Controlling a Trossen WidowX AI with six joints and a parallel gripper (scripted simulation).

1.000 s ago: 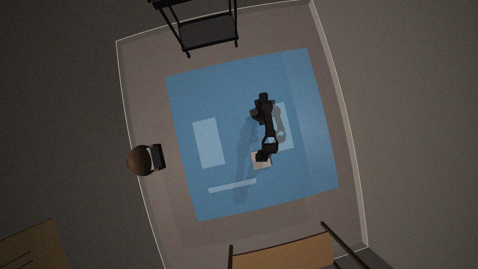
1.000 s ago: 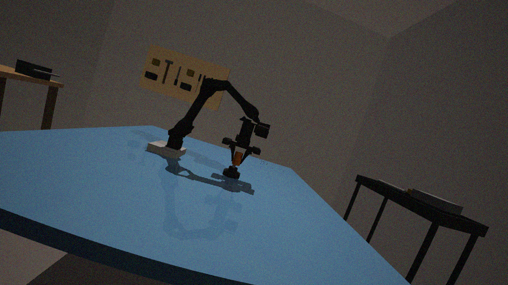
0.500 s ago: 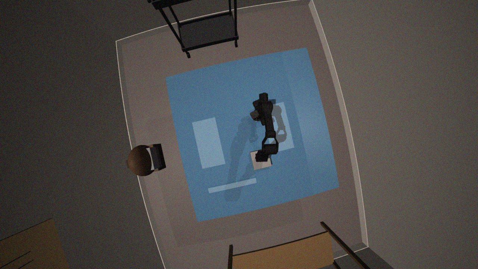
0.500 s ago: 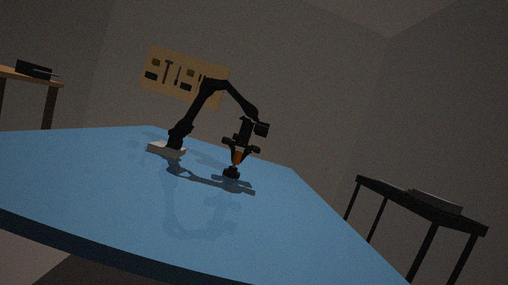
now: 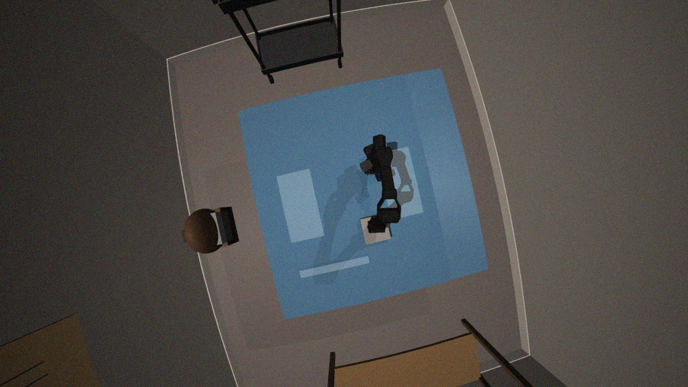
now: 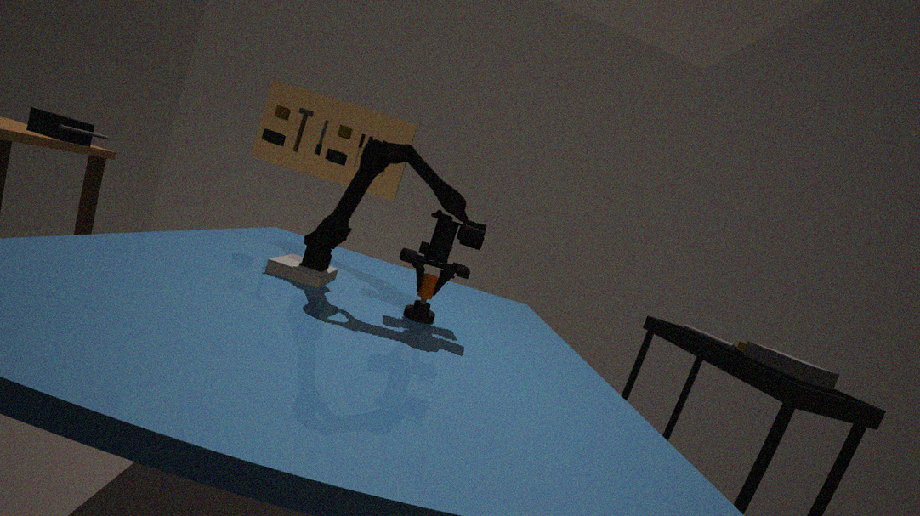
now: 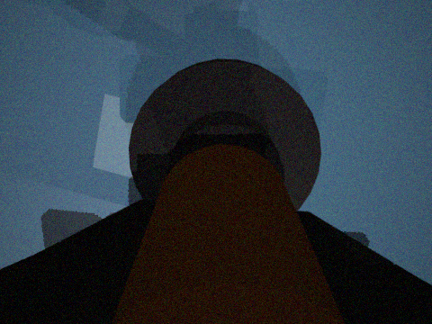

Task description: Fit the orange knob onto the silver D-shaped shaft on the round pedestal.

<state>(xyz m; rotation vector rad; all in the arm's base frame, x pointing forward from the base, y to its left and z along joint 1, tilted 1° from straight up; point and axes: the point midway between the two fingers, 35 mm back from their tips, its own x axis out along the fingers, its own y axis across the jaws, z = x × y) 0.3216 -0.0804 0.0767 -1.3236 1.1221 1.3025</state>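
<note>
The round dark pedestal lies 40 mm below my gripper tip. Round my gripper tip: orange knob 30 mm above.
</note>
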